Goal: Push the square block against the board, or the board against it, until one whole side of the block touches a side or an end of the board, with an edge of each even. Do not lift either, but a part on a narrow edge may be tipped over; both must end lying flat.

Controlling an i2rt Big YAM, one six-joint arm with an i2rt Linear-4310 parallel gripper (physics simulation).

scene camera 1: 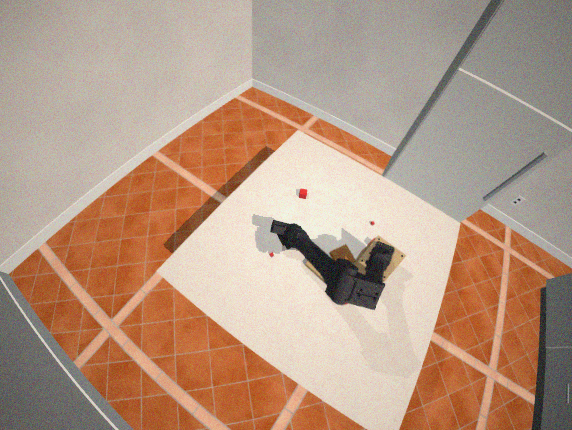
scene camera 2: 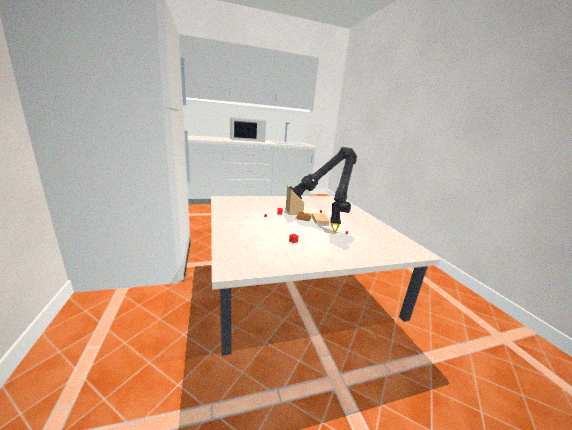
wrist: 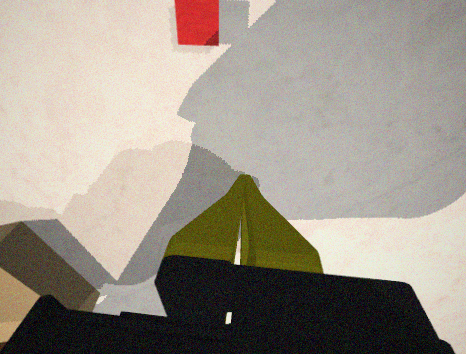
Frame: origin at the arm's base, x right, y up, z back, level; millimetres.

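Seen in the pictures: gripper, between the fingertips: (scene camera 1: 282, 243) (scene camera 2: 334, 232) (wrist: 244, 182); arm's base, origin of its link: (scene camera 1: 381, 255) (scene camera 2: 295, 193).
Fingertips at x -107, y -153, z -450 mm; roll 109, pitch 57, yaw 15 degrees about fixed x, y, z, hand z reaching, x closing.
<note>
Offsets run from my fingertips to a thing's middle. Level surfaces: height alone.
The square block, brown, @(dx +82, dy +10, dz +305 mm) (scene camera 1: 341, 253) (scene camera 2: 304, 216) lies between the arm's base and the board. The light tan board @(dx -21, dy +10, dz +236 mm) (scene camera 1: 315, 271) (scene camera 2: 320, 219) (wrist: 14, 295) lies flat; the arm covers much of it in scene camera 1, and one end shows at the wrist view's lower left. In scene camera 2 the block and board are close together with a narrow gap; the arm hides that gap in scene camera 1. My gripper (scene camera 2: 335, 232) (wrist: 244, 182) is shut and empty, its yellow fingertips low over the table beyond the board's end, apart from board and block.
A larger red cube @(dx +330, dy +15, dz -41 mm) (scene camera 1: 303, 193) (scene camera 2: 294, 238) stands on the table @(dy -5 mm) (scene camera 1: 280, 320) (scene camera 2: 250, 255). Small red cubes lie near the gripper (scene camera 1: 271, 255) (scene camera 2: 347, 232) and farther off @(dx +367, dy +3, dz +398 mm) (scene camera 1: 372, 223) (scene camera 2: 265, 215). The arm's tan mount (scene camera 1: 396, 258) (scene camera 2: 293, 202) stands behind the block.
</note>
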